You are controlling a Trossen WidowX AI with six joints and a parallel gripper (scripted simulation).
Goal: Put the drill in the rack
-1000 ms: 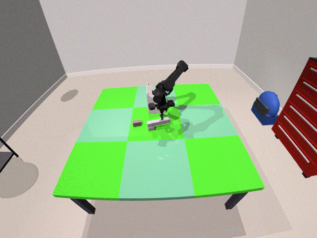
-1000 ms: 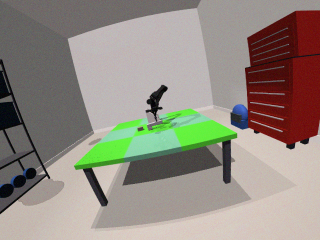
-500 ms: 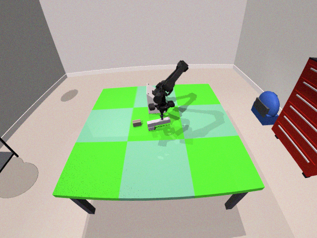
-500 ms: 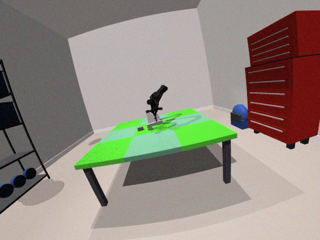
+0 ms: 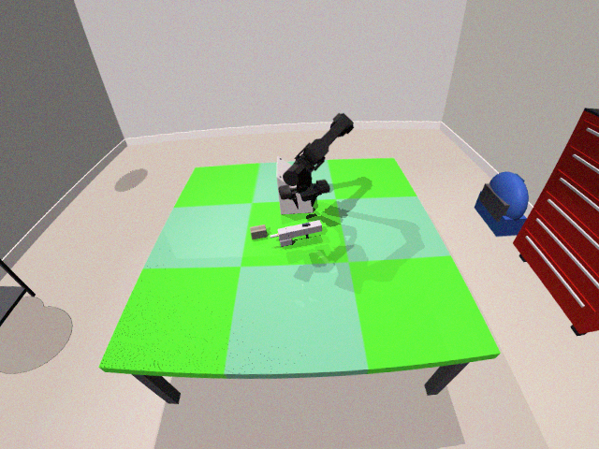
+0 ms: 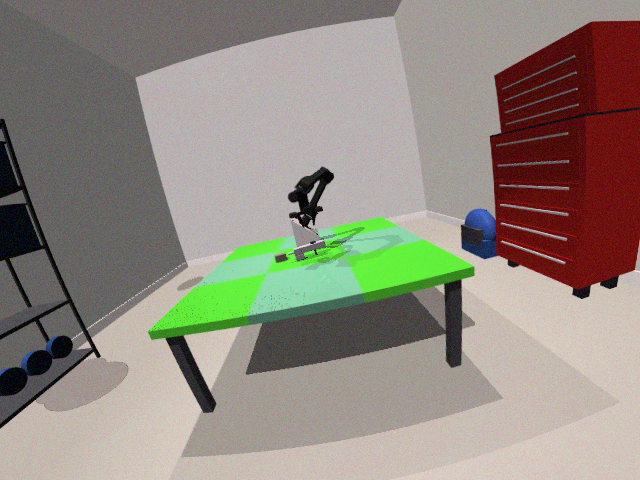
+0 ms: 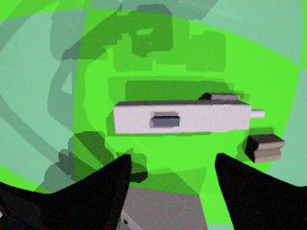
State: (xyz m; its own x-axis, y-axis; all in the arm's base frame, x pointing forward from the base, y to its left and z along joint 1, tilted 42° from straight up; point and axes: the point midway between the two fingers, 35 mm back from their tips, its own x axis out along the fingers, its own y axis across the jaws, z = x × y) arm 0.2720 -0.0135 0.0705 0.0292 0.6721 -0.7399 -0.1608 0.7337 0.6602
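Now: gripper tip 10 mm short of the drill, 90 mm to the left of it and 120 mm above it. The rest, counted from my gripper tip: dark key: 120 mm below; then grey fixture block: 30 mm to the right, 130 mm below; then rack: 40 mm behind, 210 mm to the right, 150 mm below.
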